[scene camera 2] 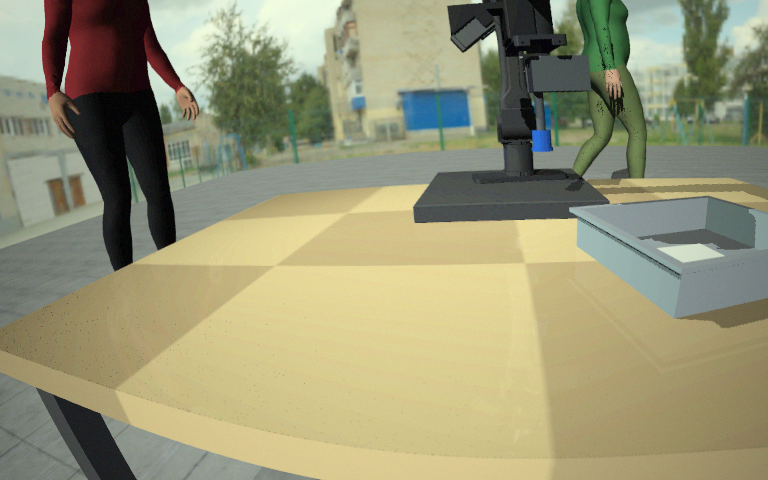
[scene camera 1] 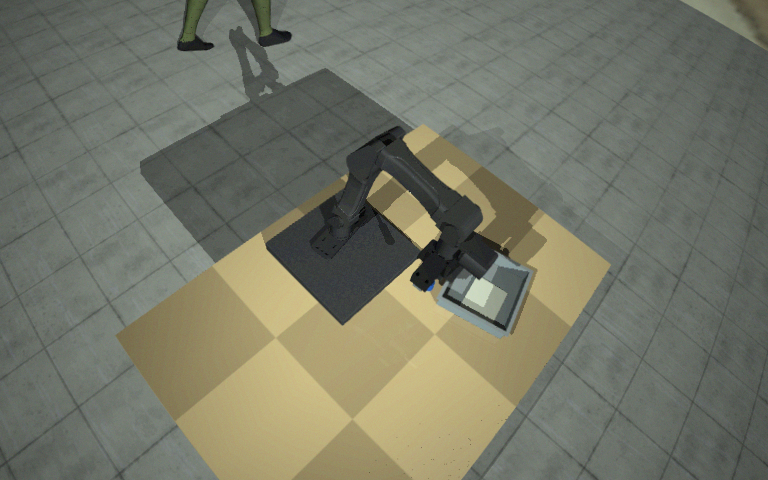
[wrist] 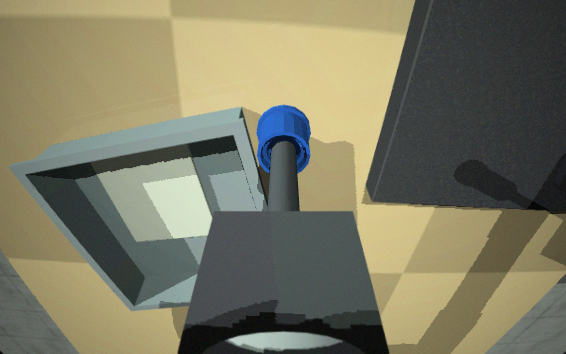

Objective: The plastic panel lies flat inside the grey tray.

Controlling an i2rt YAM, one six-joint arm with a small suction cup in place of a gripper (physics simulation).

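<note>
The plastic panel is a pale, off-white rectangle lying flat inside the grey tray, within its walls. Part of it is brightly lit and the rest is in shadow. My wrist body hides a little of the panel's near corner in the wrist view, and the tray's front wall hides part of it in scene camera 2. My gripper, a blue suction cup on a dark rod, is open, with nothing on it. It hangs above the table beside the tray, apart from the panel.
The arm's dark square base plate lies on the checkered wooden table, on the other side of the cup from the tray. Two people stand beyond the table.
</note>
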